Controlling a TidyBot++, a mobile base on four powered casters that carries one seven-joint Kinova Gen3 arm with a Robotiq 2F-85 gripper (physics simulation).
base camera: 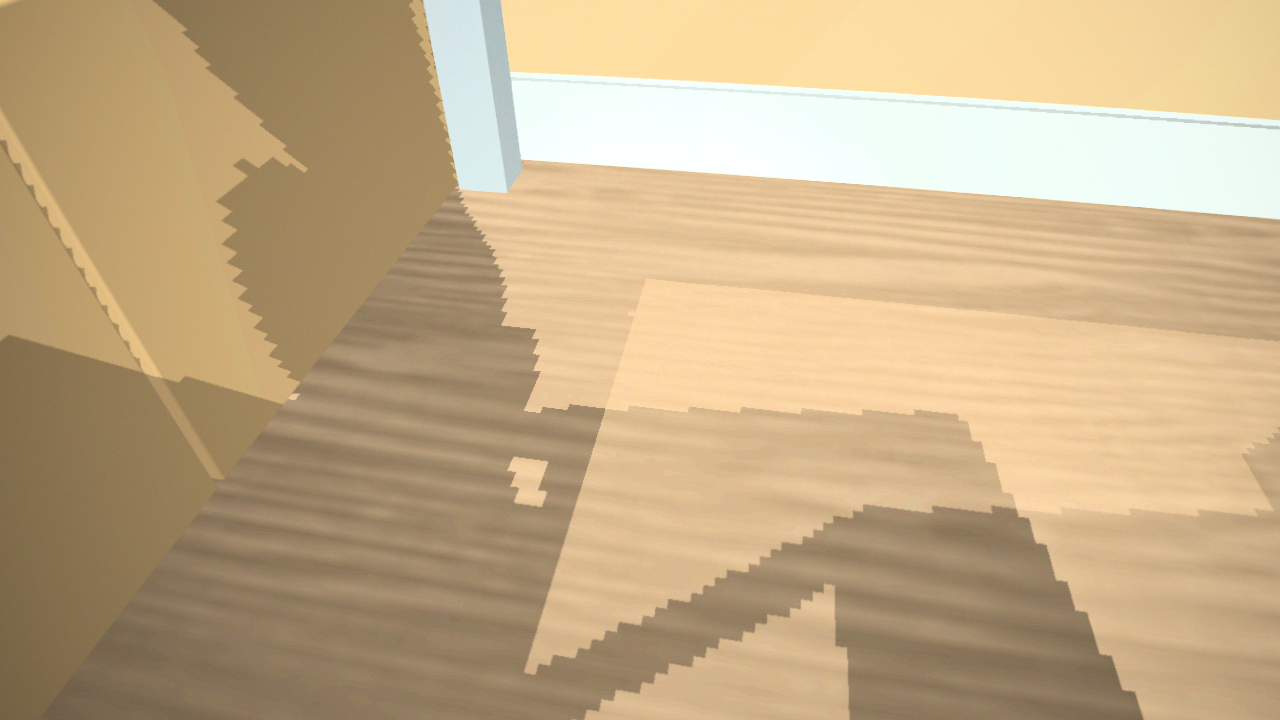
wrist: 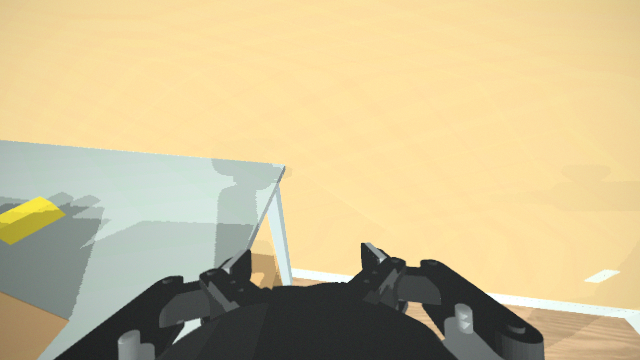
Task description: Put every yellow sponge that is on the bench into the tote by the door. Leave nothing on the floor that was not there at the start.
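Places are measured from the arm's base along level axes (x ahead, y left, z up), in millimetres.
Pixels of known places: gripper, fingertip midpoint: point(wrist: 307, 258).
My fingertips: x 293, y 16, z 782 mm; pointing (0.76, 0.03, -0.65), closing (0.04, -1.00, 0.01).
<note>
For each thing: its top centre in the pictures, then the offset to it from my fingertips. "spot": a spot on its surface instead. Level surfaces: height alone.
- yellow sponge, middle of its top: point(wrist: 17, 213) dx +246, dy +708, dz -220 mm
- pale grey-blue bench, its level: dz -265 mm
- cardboard box, surface spot: point(wrist: 25, 325) spot: dx +15, dy +420, dz -208 mm
A yellow sponge point(wrist: 31, 220) lies on the pale grey-blue bench point(wrist: 160, 195) at the left edge of the wrist view, and part of it is cut off by the frame. My gripper point(wrist: 307, 258) is open with nothing between its fingers. It is to the right of the sponge, near the bench's right end in the wrist view. The tote does not show in either view.
A cardboard box point(wrist: 25, 325) shows at the wrist view's lower left. A bench leg point(base camera: 478, 98) point(wrist: 280, 235) stands near the wall point(base camera: 895, 44) point(wrist: 400, 125). A large cardboard surface point(base camera: 358, 116) rises left of the leg in the base view. A white baseboard point(base camera: 805, 134) runs along the wall.
</note>
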